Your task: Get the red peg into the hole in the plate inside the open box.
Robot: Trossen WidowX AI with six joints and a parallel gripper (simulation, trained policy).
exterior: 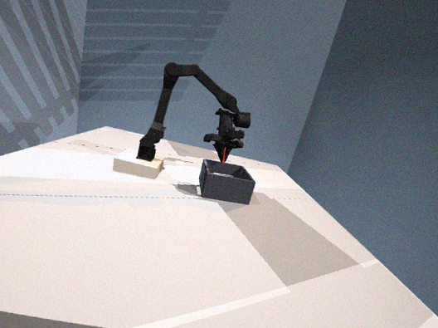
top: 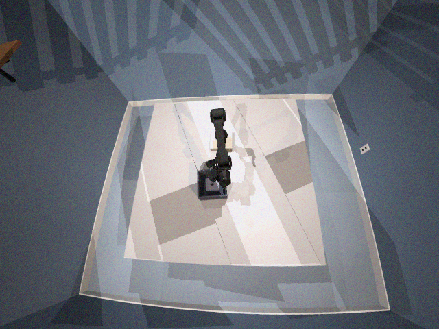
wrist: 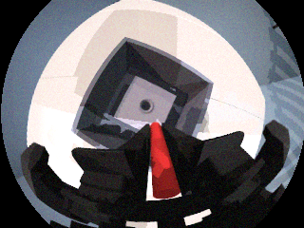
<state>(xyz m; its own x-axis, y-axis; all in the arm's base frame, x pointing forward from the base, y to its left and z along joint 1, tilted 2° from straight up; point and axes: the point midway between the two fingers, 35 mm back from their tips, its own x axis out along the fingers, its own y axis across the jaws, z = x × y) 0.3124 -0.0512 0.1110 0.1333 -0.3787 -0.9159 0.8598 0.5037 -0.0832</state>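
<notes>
Right now my gripper tip is 7 cm above the light plate, 3 cm to the left of it and 2 cm short of it. From my gripper tip the other things lie so: dark grey box (9 cm below, 3 cm to the right, 2 cm ahead); red peg (3 cm above, 1 cm to the left).
</notes>
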